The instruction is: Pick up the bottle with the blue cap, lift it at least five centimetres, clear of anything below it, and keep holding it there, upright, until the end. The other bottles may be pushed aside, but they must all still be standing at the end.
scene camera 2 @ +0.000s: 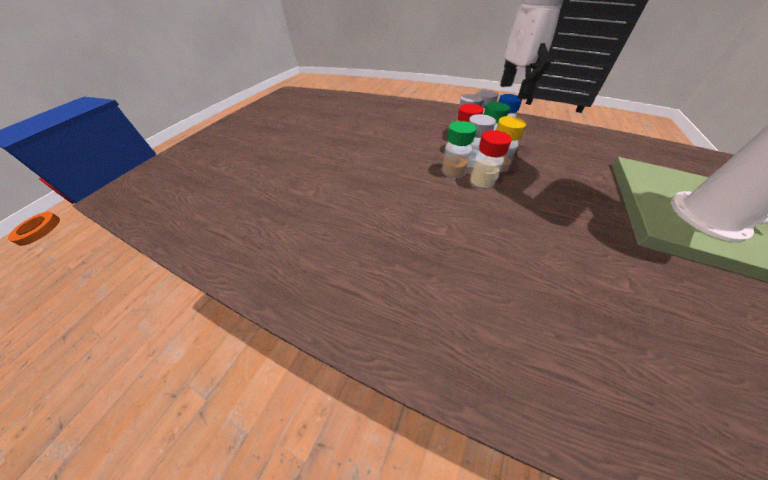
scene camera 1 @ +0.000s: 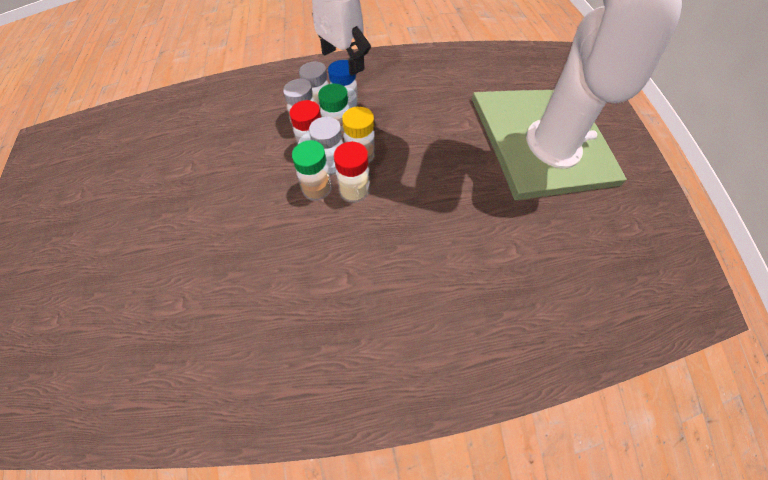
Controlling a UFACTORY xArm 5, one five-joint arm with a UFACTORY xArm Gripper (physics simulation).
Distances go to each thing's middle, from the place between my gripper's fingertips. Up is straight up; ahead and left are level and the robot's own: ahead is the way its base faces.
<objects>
Now: hand 6 cm above the blue-capped bottle [scene camera 1: 338, 71]. Round my hand: yellow-capped bottle [scene camera 1: 358, 122] (1 cm ahead, 15 cm to the left, 6 cm below); red-capped bottle [scene camera 1: 303, 113] (9 cm ahead, 10 cm to the left, 6 cm below).
</objects>
